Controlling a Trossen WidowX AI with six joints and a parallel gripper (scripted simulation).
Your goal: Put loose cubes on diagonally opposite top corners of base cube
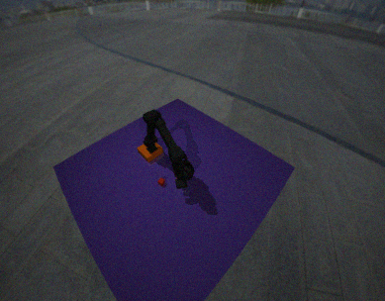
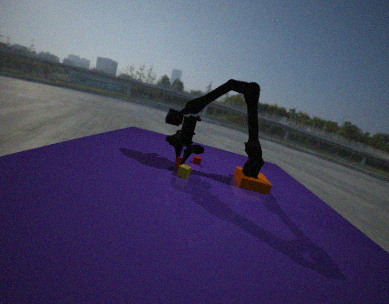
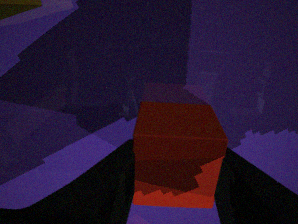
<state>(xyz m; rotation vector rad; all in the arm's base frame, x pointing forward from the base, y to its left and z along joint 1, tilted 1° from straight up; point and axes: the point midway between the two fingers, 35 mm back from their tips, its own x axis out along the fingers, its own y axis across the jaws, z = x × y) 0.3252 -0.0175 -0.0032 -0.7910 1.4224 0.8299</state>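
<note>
The yellow base cube lies 4 cm behind my gripper tip and 11 cm to the left of it.
</note>
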